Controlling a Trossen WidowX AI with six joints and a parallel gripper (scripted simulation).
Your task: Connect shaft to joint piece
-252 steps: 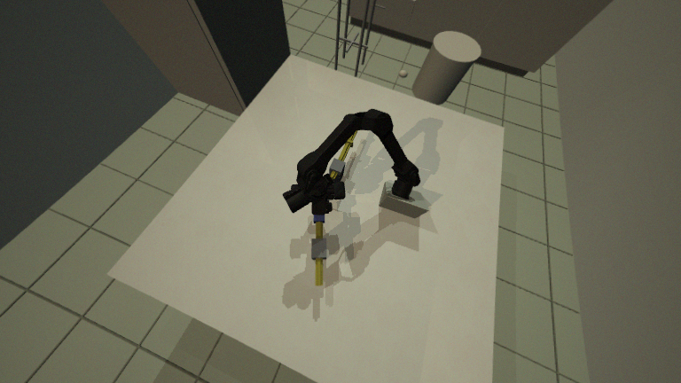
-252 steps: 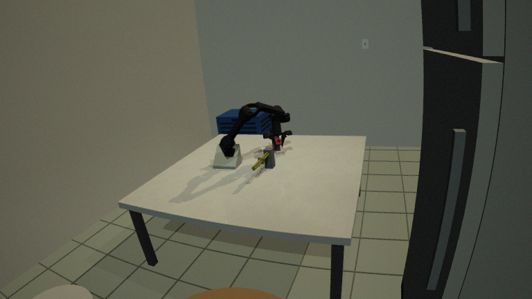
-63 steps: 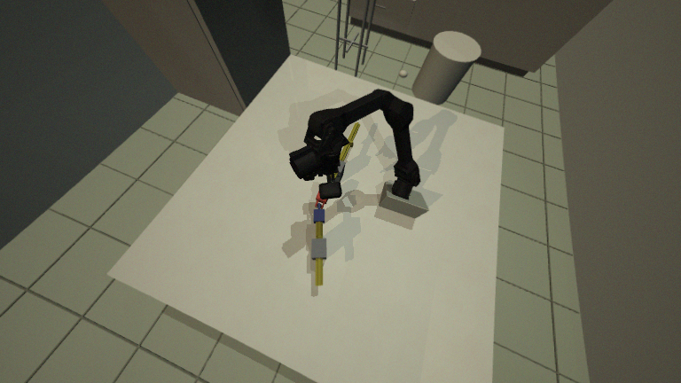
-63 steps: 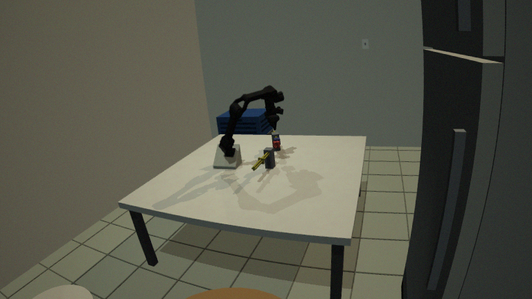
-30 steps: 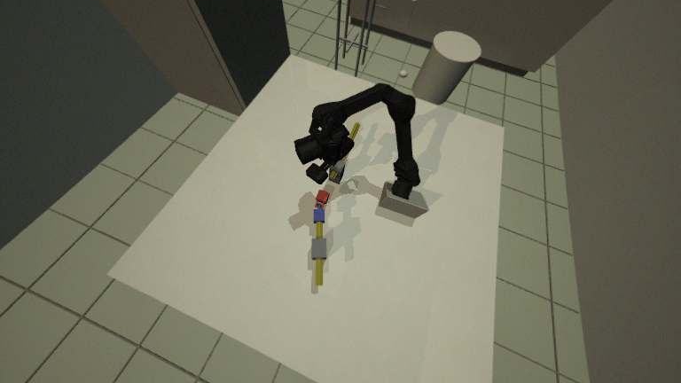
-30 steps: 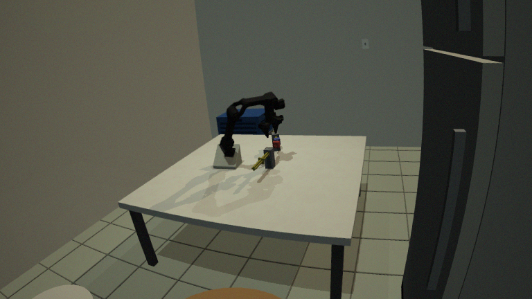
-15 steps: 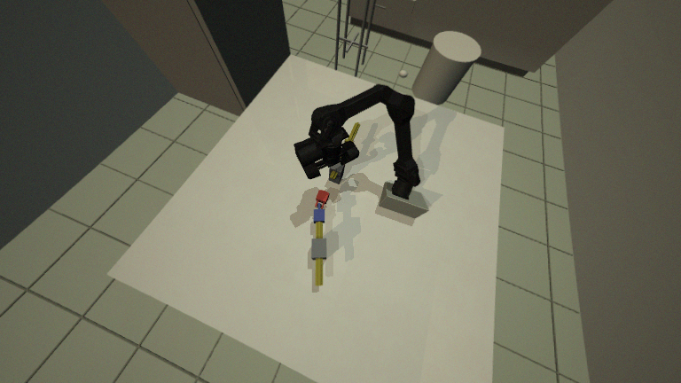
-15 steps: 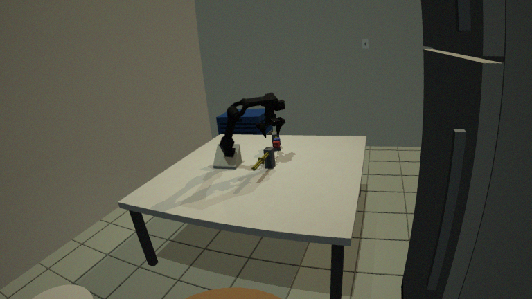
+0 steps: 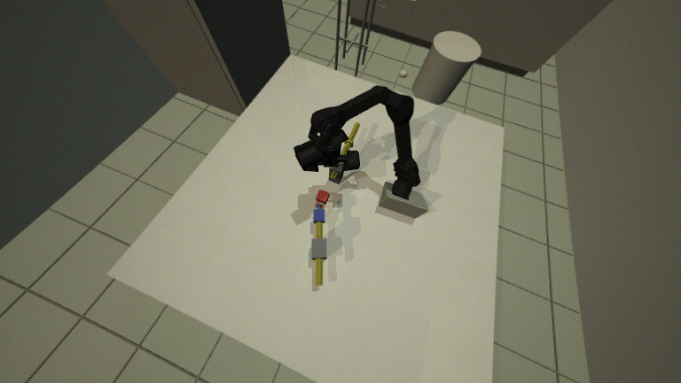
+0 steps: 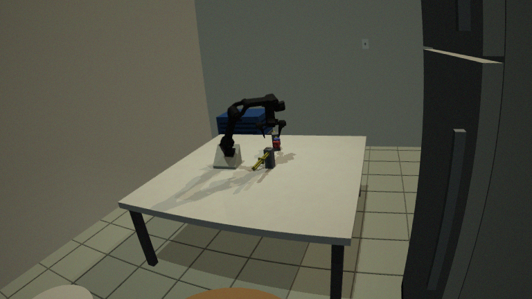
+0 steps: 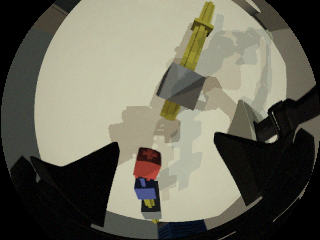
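The red square joint piece is 90 mm to the left of my gripper tip and 80 mm below it.
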